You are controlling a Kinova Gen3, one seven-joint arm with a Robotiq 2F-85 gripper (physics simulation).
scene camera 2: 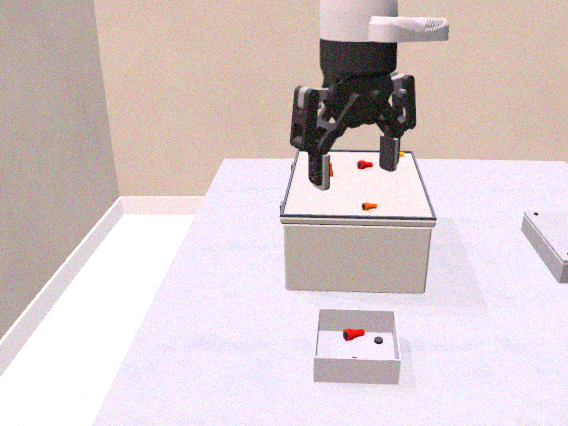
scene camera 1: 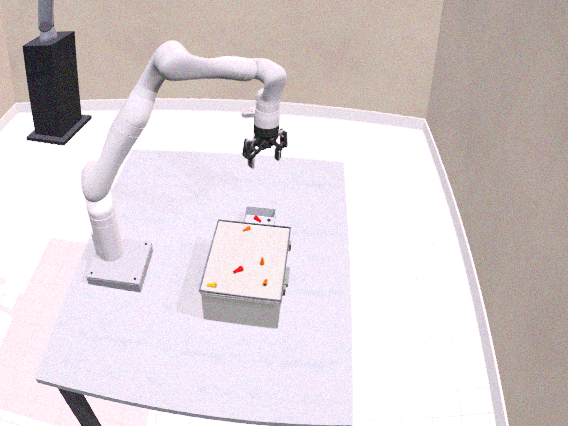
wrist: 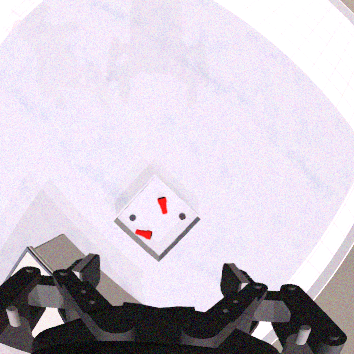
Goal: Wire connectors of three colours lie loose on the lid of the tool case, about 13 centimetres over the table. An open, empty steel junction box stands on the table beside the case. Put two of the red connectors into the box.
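Frame: origin at the arm's base, x left, y down, z back, level; centimetres.
Where they show: gripper, fingertip midpoint: (scene camera 2: 355, 178) (scene camera 1: 264, 163) (wrist: 160, 273); arm's base, origin of the base link: (scene camera 1: 111, 251).
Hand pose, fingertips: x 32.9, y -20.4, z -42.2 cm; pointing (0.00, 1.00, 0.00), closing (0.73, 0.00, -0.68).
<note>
Things, the pixels of their top centre, and the offset from my fingertips.
- steel junction box, middle of its top: (scene camera 2: 356, 332) (wrist: 156, 220) (scene camera 1: 259, 216) dx -0.8, dy +20.5, dz +0.7 cm
- tool case, middle of its top: (scene camera 2: 353, 177) (scene camera 1: 248, 257) dx -29.8, dy +11.3, dz -3.9 cm
- third red connector, middle of its top: (scene camera 2: 365, 159) (scene camera 1: 238, 267) dx -35.8, dy +10.1, dz -2.5 cm
- yellow connector, middle of its top: (scene camera 2: 397, 148) (scene camera 1: 211, 282) dx -43.4, dy +10.2, dz +2.6 cm
The steel junction box (scene camera 1: 260, 211) (scene camera 2: 356, 371) (wrist: 180, 239) stands on the table beside the tool case (scene camera 1: 241, 310) (scene camera 2: 356, 257). Two red connectors lie on its floor: one red connector (scene camera 2: 353, 334) (wrist: 144, 233) near the wall on the case side, and another red connector (scene camera 1: 257, 218) (wrist: 162, 205) nearer the opposite side, mostly hidden by the front wall in scene view 2. A third red connector (scene camera 1: 238, 269) (scene camera 2: 365, 164) lies on the case lid. My gripper (scene camera 1: 265, 160) (scene camera 2: 354, 176) (wrist: 160, 273) is open and empty, high above the box and lid, touching neither.
Orange connectors (scene camera 1: 247, 229) (scene camera 1: 262, 261) (scene camera 1: 265, 283) and a yellow connector (scene camera 1: 212, 285) (scene camera 2: 401, 154) lie on the lid. The arm's base plate (scene camera 1: 114, 282) (scene camera 2: 542, 247) stands on the table. A black pedestal (scene camera 1: 54, 90) stands on the floor behind. The box floor has dark round spots.
</note>
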